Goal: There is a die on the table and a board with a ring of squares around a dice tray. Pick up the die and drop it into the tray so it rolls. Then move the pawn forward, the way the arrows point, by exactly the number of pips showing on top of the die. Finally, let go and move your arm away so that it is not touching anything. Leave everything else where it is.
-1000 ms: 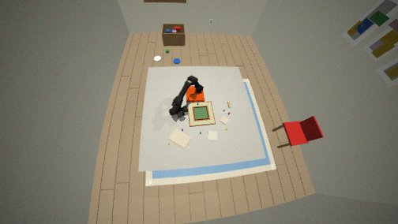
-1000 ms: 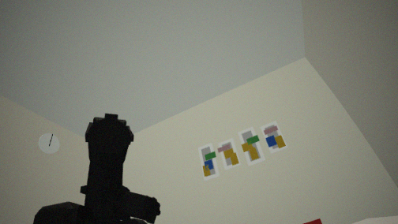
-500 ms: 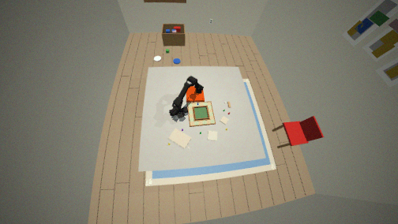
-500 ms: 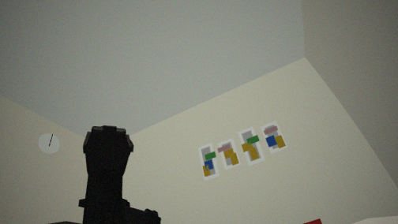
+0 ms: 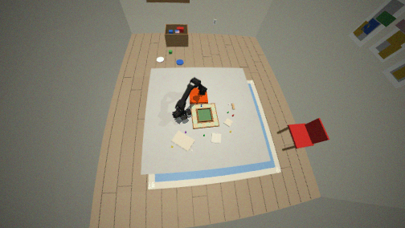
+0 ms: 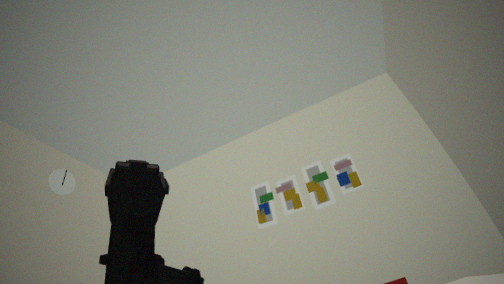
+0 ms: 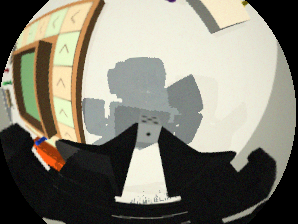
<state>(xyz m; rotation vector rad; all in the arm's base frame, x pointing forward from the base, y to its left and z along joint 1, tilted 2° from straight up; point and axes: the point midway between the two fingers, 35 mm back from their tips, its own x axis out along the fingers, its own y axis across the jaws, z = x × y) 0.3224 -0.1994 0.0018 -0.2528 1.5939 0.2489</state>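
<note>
My gripper tip is 200 mm to the right of the blue pawn, 140 mm past it and 20 mm below it. Also, from my gripper tip: die (right at my gripper tip); then green dice tray (240 mm to the left, 40 mm behind).
</note>
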